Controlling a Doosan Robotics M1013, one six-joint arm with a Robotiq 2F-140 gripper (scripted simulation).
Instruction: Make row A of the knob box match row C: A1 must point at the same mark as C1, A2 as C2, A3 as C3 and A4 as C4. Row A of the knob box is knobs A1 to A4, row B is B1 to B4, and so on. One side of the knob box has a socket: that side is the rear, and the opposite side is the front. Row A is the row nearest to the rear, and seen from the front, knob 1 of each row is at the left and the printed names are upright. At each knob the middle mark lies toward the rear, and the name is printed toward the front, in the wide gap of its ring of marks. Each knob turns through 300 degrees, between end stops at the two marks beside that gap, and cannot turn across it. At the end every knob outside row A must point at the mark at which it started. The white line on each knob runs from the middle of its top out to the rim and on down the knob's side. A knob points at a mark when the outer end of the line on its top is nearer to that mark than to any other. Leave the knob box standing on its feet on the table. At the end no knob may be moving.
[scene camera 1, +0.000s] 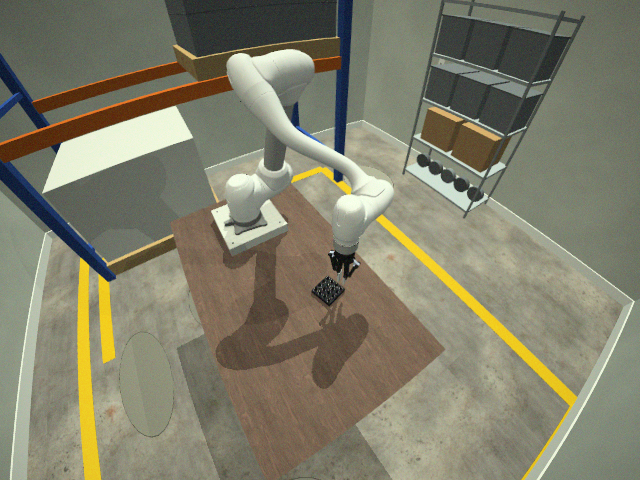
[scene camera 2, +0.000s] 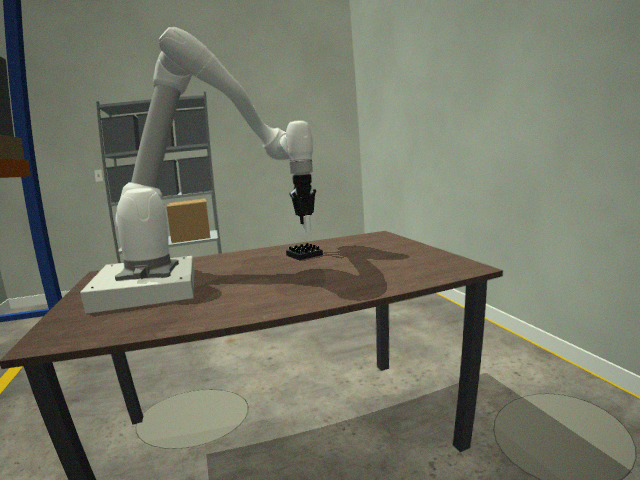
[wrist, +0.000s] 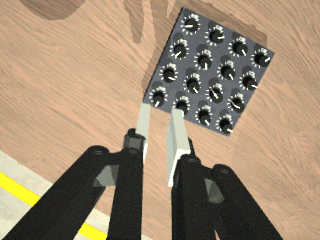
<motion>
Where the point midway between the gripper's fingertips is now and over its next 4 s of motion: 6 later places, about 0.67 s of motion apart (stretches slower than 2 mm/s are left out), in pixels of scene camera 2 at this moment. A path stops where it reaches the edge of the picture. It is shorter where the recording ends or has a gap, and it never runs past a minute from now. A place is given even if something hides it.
My gripper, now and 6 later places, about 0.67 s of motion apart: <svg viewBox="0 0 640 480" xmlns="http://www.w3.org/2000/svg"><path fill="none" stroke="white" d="M306 231L306 233L306 238L307 241L307 244L307 244L306 236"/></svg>
</motion>
